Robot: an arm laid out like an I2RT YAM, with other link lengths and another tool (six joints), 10 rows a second.
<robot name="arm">
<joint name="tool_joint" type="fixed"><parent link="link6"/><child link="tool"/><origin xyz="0 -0.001 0.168" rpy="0 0.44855 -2.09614"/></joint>
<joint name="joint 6" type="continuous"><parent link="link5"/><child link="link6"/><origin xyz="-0.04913 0 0.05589" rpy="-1.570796 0 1.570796"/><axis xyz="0 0 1"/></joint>
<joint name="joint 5" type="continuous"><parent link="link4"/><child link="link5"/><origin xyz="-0.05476 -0.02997 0.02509" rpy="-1.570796 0 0"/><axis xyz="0 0 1"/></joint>
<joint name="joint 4" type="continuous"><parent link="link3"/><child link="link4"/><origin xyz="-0.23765 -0.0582 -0.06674"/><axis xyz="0 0 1"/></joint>
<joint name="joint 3" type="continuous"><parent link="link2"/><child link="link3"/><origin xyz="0.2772 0 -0.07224" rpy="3.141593 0 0"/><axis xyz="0 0 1"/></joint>
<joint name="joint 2" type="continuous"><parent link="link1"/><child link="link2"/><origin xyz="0.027 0.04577 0.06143" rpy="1.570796 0 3.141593"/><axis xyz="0 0 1"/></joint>
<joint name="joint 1" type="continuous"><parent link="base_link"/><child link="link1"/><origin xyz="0 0 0.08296"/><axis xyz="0 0 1"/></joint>
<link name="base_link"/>
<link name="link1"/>
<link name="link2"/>
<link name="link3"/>
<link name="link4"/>
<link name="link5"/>
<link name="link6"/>
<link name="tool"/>
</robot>
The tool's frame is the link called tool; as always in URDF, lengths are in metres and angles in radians. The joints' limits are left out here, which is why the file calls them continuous.
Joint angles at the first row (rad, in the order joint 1, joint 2, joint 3, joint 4, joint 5, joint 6):
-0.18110 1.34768 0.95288 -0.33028 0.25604 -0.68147
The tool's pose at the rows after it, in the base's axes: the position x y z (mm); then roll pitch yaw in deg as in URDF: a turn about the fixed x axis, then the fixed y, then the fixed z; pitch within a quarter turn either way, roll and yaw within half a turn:
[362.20 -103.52 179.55 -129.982 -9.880 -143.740]
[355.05 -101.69 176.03 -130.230 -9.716 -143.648]
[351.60 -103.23 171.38 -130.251 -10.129 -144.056]
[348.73 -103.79 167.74 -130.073 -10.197 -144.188]
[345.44 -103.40 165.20 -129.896 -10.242 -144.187]
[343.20 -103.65 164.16 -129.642 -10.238 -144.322]
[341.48 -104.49 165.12 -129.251 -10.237 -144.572]
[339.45 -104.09 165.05 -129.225 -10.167 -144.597]
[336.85 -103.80 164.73 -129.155 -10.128 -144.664]
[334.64 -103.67 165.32 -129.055 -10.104 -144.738]
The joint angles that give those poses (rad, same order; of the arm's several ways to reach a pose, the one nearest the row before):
-0.18101 1.29611 0.91061 -0.34001 0.23802 -0.68180
-0.18257 1.26964 0.88017 -0.33769 0.23287 -0.67961
-0.18406 1.26523 0.86085 -0.32801 0.24045 -0.67954
-0.18592 1.25616 0.83813 -0.31239 0.24235 -0.68188
-0.18561 1.24346 0.81760 -0.30237 0.24393 -0.68411
-0.18560 1.23375 0.80412 -0.29511 0.24708 -0.68531
-0.18560 1.22431 0.79758 -0.29279 0.25251 -0.68675
-0.18562 1.21514 0.79102 -0.29439 0.25238 -0.68608
-0.18561 1.20394 0.78197 -0.29531 0.25334 -0.68569
-0.18561 1.19358 0.77704 -0.29920 0.25467 -0.68572

